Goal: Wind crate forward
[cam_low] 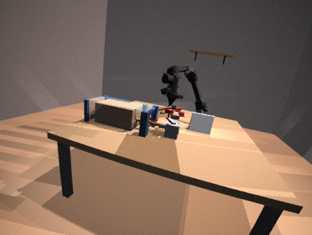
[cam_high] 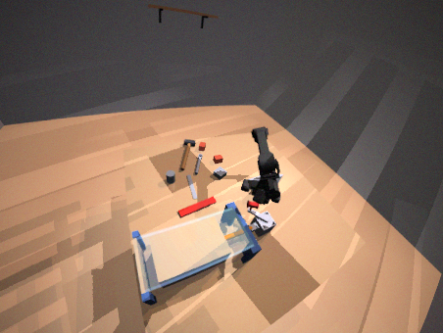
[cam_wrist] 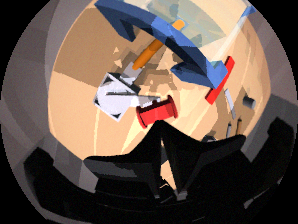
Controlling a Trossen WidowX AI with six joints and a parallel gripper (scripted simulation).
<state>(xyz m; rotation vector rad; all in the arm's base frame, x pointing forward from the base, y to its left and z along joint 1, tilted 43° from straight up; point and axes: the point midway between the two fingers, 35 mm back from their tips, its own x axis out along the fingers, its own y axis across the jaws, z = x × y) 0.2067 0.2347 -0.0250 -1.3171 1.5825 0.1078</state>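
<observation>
Right now the red grip is 6 cm below my gripper tip. The rest, counted from my gripper tip: blue frame 10 cm ahead, 9 cm to the left, 8 cm below; grey winch 16 cm below, 8 cm behind, 7 cm to the left; winch handle 9 cm below, 3 cm to the left, 3 cm behind.
</observation>
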